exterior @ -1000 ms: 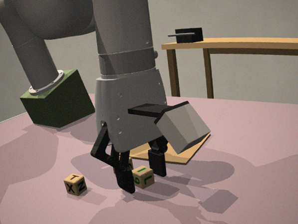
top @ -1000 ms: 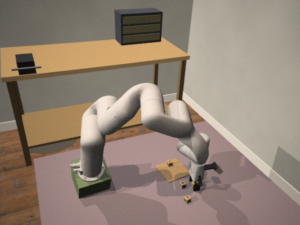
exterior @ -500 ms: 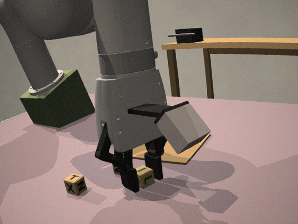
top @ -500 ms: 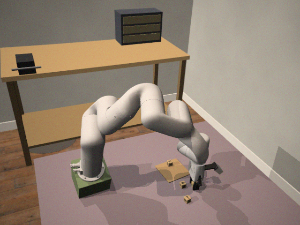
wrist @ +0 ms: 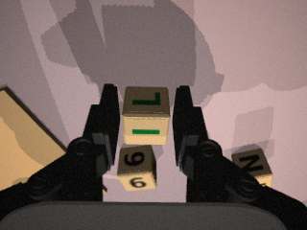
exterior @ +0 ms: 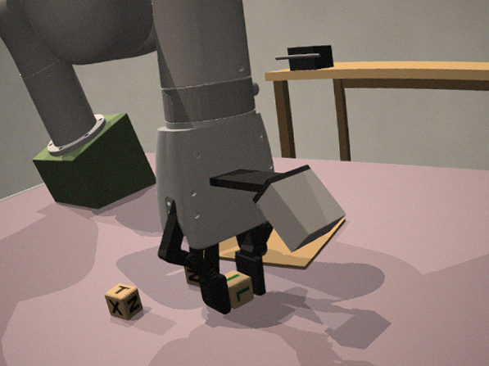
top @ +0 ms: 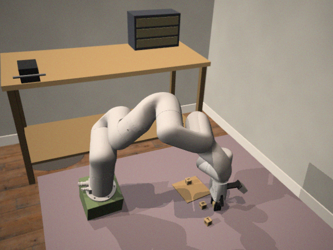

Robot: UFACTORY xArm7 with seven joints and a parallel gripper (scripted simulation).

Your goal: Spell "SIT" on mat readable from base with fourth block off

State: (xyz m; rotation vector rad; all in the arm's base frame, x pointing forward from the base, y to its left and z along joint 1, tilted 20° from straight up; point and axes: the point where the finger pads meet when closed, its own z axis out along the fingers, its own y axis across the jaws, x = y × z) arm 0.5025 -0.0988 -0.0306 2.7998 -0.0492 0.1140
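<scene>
The tan mat is 7 cm behind my hand, 13 cm to the left of it and 2 cm below it. Also, from my hand: wooden block (7 cm behind, 8 cm to the right, 1 cm below).
</scene>
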